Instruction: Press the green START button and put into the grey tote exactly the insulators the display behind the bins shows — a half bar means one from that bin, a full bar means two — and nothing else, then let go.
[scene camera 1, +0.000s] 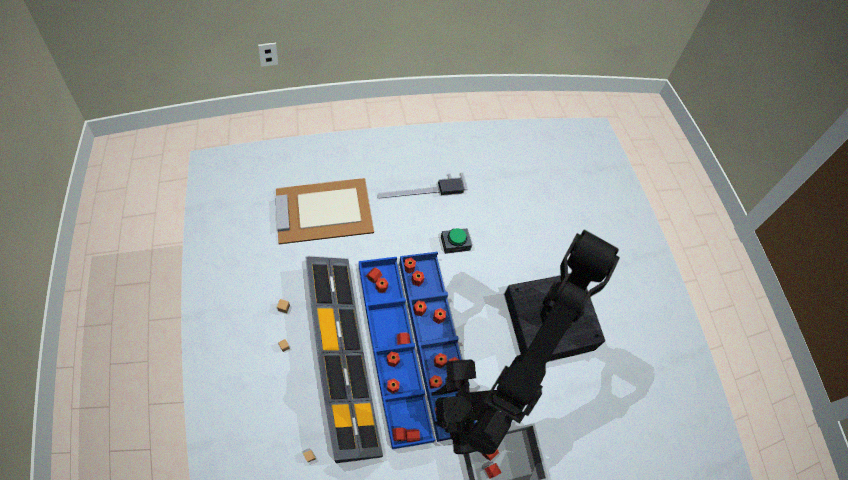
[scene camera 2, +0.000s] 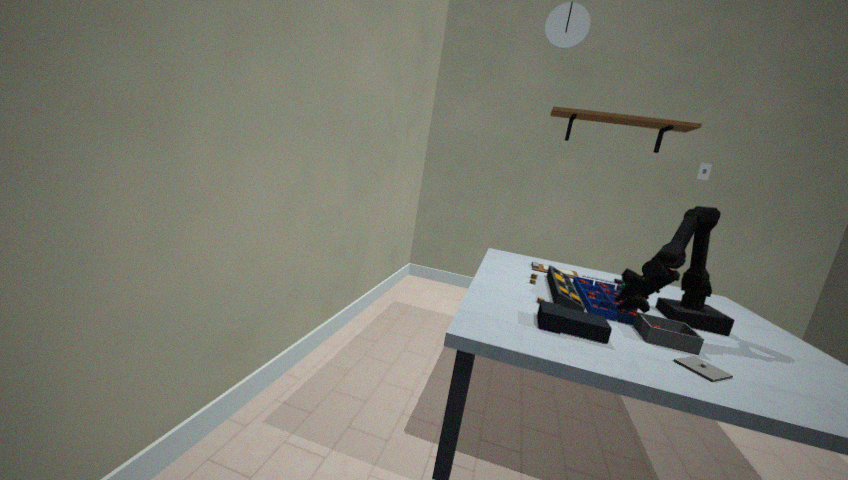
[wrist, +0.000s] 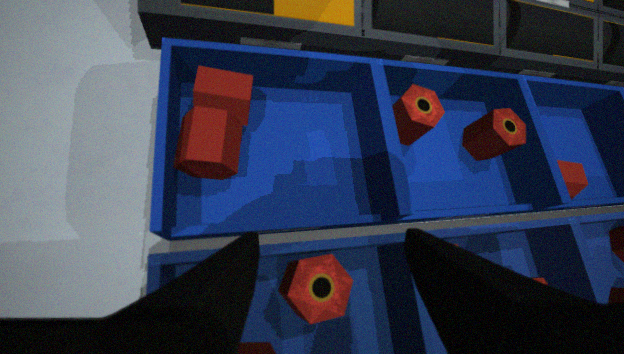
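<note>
The gripper (scene camera 1: 452, 414) (scene camera 2: 629, 307) (wrist: 333, 235) is open above the end bin of the right row. A red hexagonal insulator (wrist: 320, 288) stands upright below and between its fingertips, not held; a part of another shows beneath. In scene camera 1 the arm hides much of that bin. Two insulators lie touching in the end bin (wrist: 300, 200) of the left row. The display (scene camera 1: 358, 457) shows a full yellow bar in the second left cell and half bars in both end cells. The grey tote (scene camera 1: 537, 457) (scene camera 2: 669, 339) holds two red insulators. The green START button (scene camera 1: 457, 236) stands beyond the bins.
Other blue bins hold more red insulators. A clipboard (scene camera 1: 329, 208) and a caliper (scene camera 1: 450, 186) lie at the far side. Small tan cubes (scene camera 1: 283, 305) lie left of the display. A black box (scene camera 2: 573, 322) and a flat plate (scene camera 2: 702, 368) are near the table edge.
</note>
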